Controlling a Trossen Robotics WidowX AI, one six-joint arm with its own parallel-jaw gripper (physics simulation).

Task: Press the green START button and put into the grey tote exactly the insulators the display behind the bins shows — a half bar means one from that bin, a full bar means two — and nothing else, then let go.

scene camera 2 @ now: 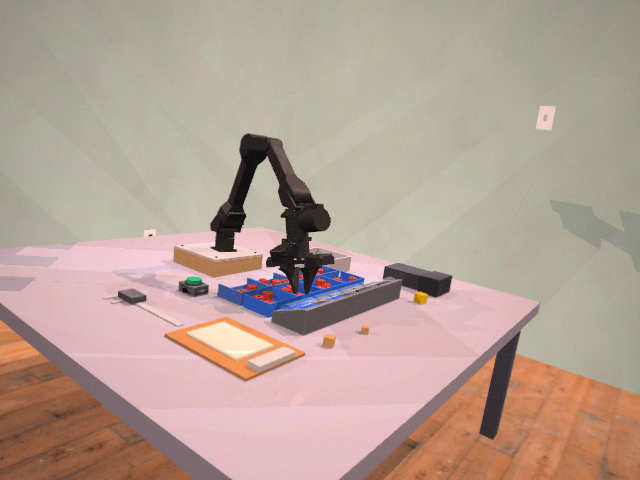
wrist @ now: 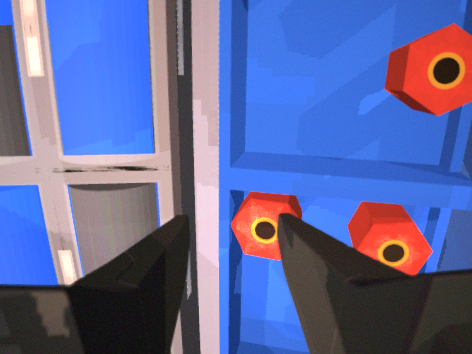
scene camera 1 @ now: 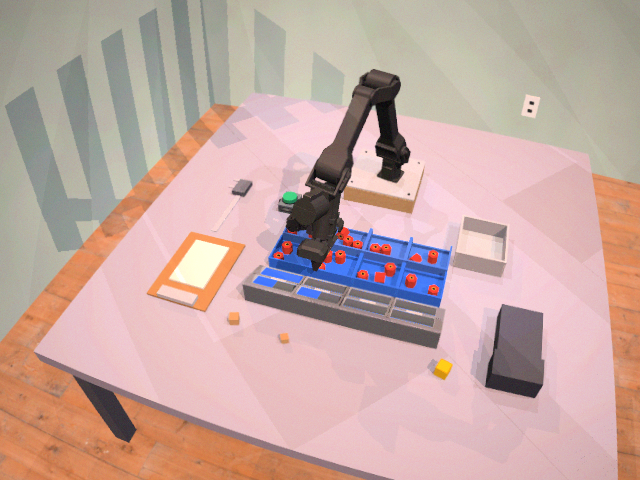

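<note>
My gripper (scene camera 1: 316, 267) (scene camera 2: 301, 292) (wrist: 233, 225) is partly open and empty, low over the display-side row of blue bins (scene camera 1: 419, 295) (scene camera 2: 264, 308) (wrist: 325, 170). In the wrist view its right fingertip overlaps a red insulator (wrist: 254, 210); a second insulator (wrist: 380, 215) is partly behind that finger. A third insulator (wrist: 417, 82) is in the adjoining bin. The grey display (scene camera 1: 336, 315) (scene camera 2: 356, 308) shows one full and one half blue bar on its leftmost panel, and one half bar on the second. The grey tote (scene camera 1: 479, 262) (scene camera 2: 340, 261) shows no insulators in scene camera 1. The green button (scene camera 1: 290, 197) (scene camera 2: 193, 280) is uncovered.
An orange clipboard (scene camera 1: 201, 263) (scene camera 2: 230, 338) lies left of the display. Two small orange cubes (scene camera 1: 233, 318) (scene camera 1: 284, 337), a yellow cube (scene camera 1: 443, 368) (scene camera 2: 420, 298) and a dark block (scene camera 1: 518, 346) (scene camera 2: 413, 279) rest on the table. A dark plug-like item (scene camera 1: 241, 187) (scene camera 2: 131, 296) lies left of the button.
</note>
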